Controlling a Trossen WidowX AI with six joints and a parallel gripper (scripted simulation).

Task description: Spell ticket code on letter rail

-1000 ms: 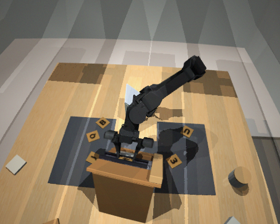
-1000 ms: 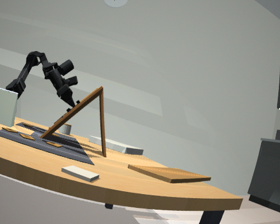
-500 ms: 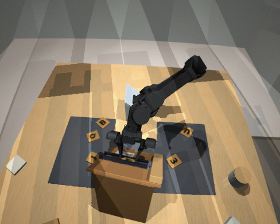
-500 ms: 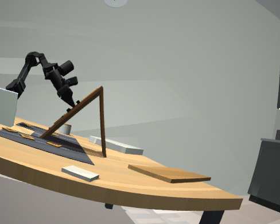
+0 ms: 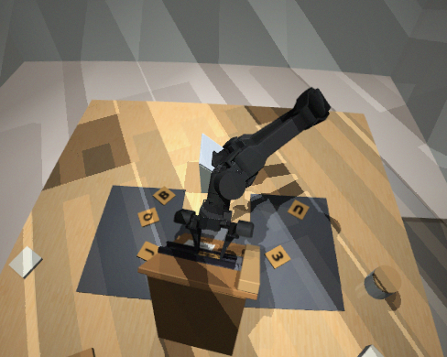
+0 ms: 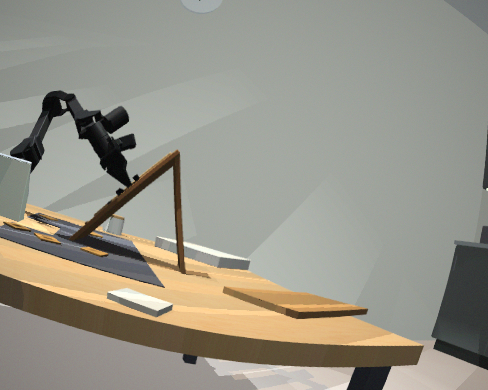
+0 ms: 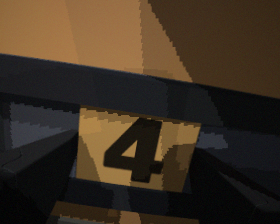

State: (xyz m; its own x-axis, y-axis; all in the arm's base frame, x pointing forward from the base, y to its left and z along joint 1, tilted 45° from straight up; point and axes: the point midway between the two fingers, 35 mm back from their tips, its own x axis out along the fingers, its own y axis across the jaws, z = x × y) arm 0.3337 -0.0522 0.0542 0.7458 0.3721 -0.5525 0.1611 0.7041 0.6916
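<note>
Right now my gripper tip is 8 cm above the white ticket, 6 cm past it and 3 cm to the left of it. Round my gripper tip: tile marked 4: right at my gripper tip; q tile: 22 cm to the right, 19 cm behind, 17 cm below; dark mat: 17 cm below, 15 cm behind.
</note>
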